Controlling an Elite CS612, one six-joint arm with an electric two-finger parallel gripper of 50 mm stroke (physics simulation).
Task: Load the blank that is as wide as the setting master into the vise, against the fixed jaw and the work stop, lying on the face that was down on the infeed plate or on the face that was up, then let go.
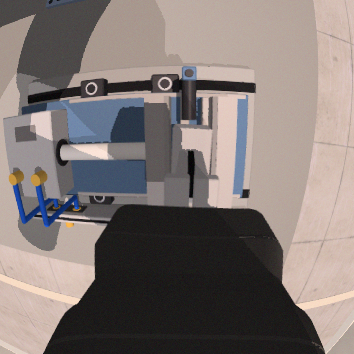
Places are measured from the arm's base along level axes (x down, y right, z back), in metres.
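Where they show: gripper, between the fingertips: (189, 165).
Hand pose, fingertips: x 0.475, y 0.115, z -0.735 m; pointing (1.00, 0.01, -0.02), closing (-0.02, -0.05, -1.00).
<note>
Each offset is from my fingertips to the top centre of the thing. "pt": to the spot under its first point.
A light grey blank {dy +0.004, dx +0.009, dz -0.001 m} (194, 136) lies in the vise between the grey movable jaw (157, 135) and the pale fixed jaw (227, 145). Its far end is at the tip of the dark work stop {dy -0.047, dx +0.029, dz +0.004 m} (188, 102); whether they touch cannot be told. Its right side is close to the fixed jaw, with a narrow strip showing between them. My gripper (189, 165) is shut and empty, its fingers together over the near part of the blank, hiding that part. Which face is down cannot be seen. The setting master and infeed plate cannot be made out.
The vise's cylinder block {dy +0.012, dx +0.029, dz +0.165 m} (35, 150) stands at the left, with its pale rod {dy +0.006, dx +0.039, dz +0.084 m} (105, 151) running to the movable jaw. Blue hoses {pt dy +0.055, dx +0.018, dz +0.141 m} (43, 202) with brass fittings are at its near side. Black clamps {pt dy -0.057, dx +0.088, dz +0.111 m} (94, 88) sit along the far rail. A blue plate edge {pt dy -0.194, dx +0.120, dz +0.187 m} (65, 2) shows at the top.
</note>
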